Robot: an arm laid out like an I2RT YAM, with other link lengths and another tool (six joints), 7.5 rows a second.
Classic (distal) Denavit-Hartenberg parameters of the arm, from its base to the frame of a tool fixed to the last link. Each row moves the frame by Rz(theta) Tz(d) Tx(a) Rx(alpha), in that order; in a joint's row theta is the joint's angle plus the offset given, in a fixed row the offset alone. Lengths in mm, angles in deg.
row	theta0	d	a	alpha
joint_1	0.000	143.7	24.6	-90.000
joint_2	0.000	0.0	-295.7	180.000
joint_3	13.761	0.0	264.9	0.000
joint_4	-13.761	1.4	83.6	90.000
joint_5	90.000	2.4	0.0	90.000
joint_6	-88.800	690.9	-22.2	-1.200
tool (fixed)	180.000	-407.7	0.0	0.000
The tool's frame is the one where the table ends.
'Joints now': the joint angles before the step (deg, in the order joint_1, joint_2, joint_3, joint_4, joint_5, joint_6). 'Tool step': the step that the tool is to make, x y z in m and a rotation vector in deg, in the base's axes. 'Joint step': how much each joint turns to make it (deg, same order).
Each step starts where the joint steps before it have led.
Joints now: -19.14 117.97 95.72 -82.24 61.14 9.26
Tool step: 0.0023 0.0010 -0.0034 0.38 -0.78 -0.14
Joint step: 0.01 0.01 0.03 0.61 -0.63 -0.01
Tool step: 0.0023 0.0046 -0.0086 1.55 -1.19 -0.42
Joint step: 0.00 -0.02 -0.03 0.68 -1.90 -0.05
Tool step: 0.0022 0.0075 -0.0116 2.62 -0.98 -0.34
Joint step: -0.01 0.01 0.01 0.55 -2.80 -0.57
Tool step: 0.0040 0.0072 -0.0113 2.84 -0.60 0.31
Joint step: 0.01 0.00 -0.02 0.92 -2.75 -1.55
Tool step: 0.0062 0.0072 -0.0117 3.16 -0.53 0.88
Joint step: -0.01 -0.01 0.00 1.33 -2.93 -2.38
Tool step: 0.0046 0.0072 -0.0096 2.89 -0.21 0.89
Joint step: 0.00 0.02 0.02 0.80 -2.60 -2.07
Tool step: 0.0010 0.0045 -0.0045 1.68 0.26 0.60
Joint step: 0.01 -0.01 -0.02 0.10 -1.38 -1.22
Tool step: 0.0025 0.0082 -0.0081 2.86 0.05 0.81
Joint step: -0.01 0.00 0.02 0.24 -2.52 -1.76
